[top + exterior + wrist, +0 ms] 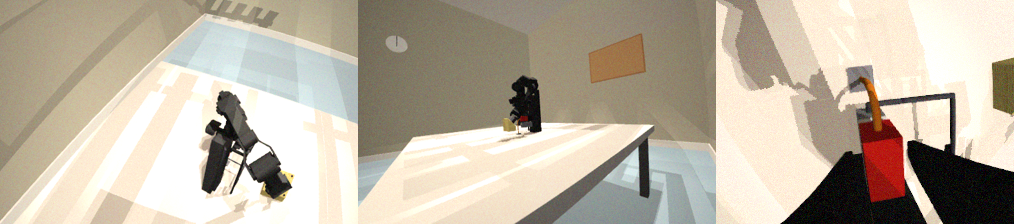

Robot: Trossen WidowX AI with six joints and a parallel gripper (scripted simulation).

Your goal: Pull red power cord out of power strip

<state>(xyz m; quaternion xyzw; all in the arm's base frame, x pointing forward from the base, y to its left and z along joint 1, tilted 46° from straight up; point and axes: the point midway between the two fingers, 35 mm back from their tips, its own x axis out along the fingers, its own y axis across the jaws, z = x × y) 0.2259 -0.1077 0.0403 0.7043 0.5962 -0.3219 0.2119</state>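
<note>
Right now my gripper tip is 30 mm to the right of the red plug and 10 mm above it. Round my gripper tip: grey square 120 mm below, 30 mm to the right, 10 mm behind.
</note>
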